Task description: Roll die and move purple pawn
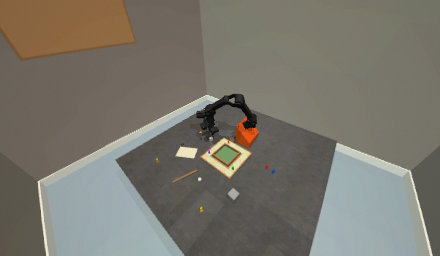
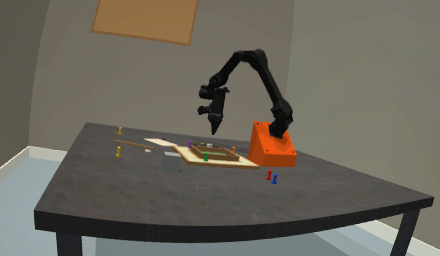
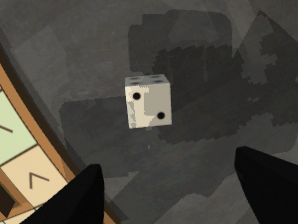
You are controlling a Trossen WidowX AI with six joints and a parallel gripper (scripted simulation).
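The white die lies 1 cm ahead of my gripper tip and 6 cm below it. The rest, counted from my gripper tip: orange pawn (6 cm behind, 14 cm to the left, 5 cm below); cream card (24 cm ahead, 4 cm to the right, 7 cm below); purple pawn (13 cm ahead, 11 cm to the left, 5 cm below).
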